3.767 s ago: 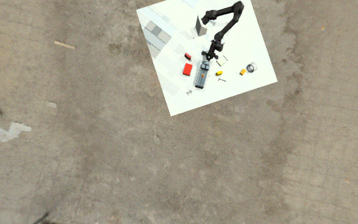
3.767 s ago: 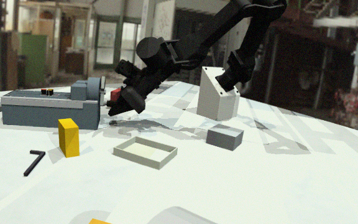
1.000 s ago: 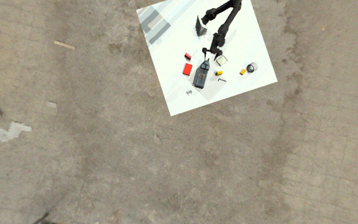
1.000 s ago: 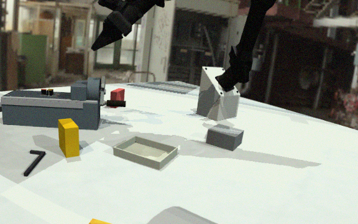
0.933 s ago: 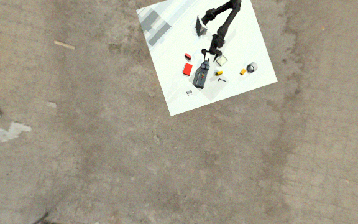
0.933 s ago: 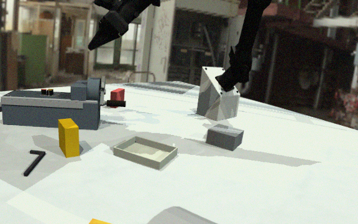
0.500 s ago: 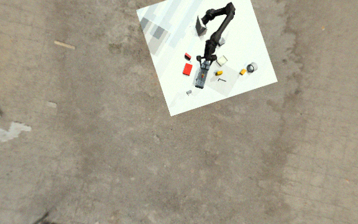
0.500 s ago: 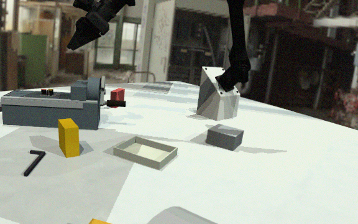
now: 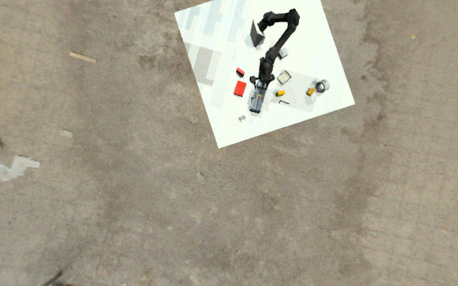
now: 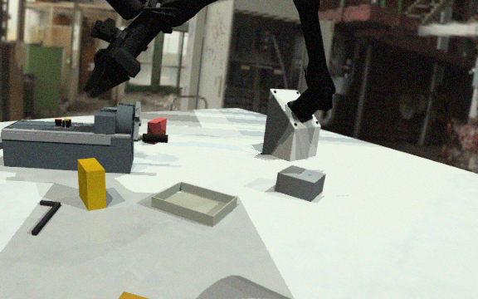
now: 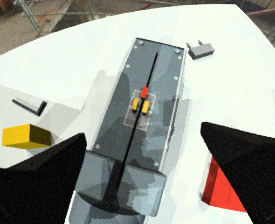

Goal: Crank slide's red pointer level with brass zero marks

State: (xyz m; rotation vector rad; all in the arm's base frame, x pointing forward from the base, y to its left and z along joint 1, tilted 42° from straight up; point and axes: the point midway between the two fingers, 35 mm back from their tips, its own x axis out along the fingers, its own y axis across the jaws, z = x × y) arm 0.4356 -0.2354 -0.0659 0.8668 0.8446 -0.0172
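The dark crank handle is 90 mm behind my gripper tip, 120 mm to the left of it and 80 mm below it. The rest, counted from my gripper tip: flat red block 110 mm behind, 120 mm to the right, 120 mm below; red pointer 50 mm ahead, 30 mm to the right, 60 mm below; yellow block 90 mm ahead, 180 mm to the left, 110 mm below.
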